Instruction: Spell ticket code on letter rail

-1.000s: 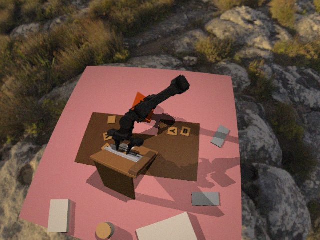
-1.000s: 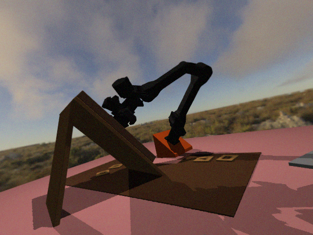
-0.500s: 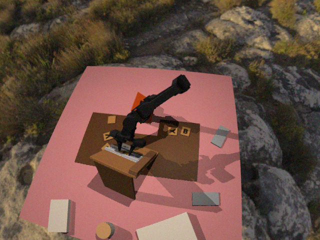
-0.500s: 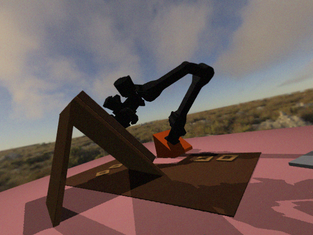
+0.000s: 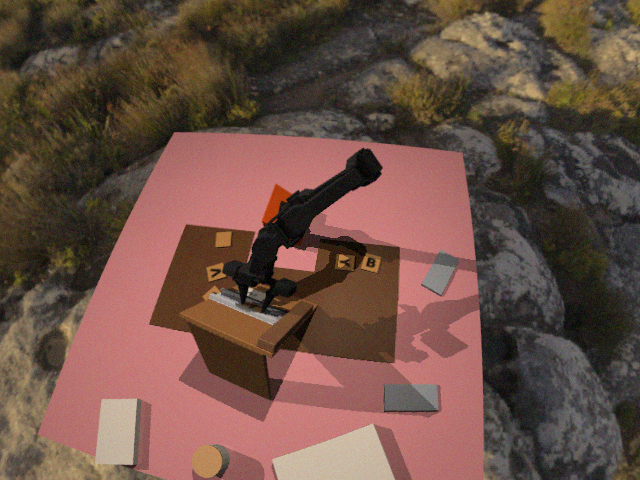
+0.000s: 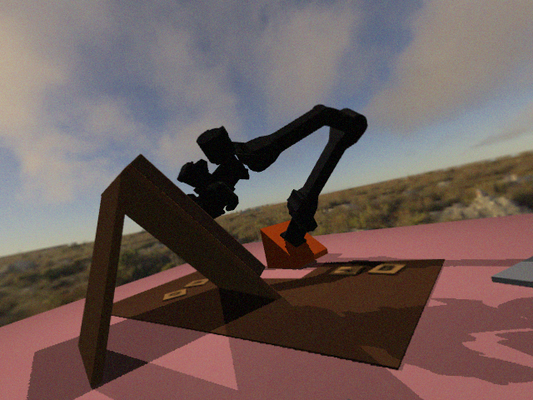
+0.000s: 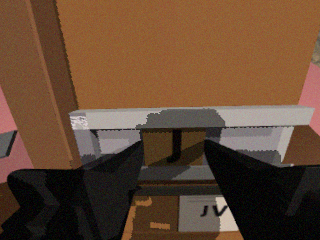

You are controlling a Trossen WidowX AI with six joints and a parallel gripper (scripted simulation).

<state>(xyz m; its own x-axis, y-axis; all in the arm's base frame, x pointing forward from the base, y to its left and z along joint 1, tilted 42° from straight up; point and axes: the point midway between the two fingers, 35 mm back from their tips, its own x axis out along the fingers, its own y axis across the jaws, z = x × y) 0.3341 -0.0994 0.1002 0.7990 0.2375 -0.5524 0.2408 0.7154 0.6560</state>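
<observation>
Now: the white ticket 7 cm behind my gripper tip, 3 cm to the right of it and 8 cm below it. From my gripper tip the other things lie so: brown mat 17 cm behind, 1 cm to the left, 16 cm below; white block 38 cm ahead, 36 cm to the right, 15 cm below.
</observation>
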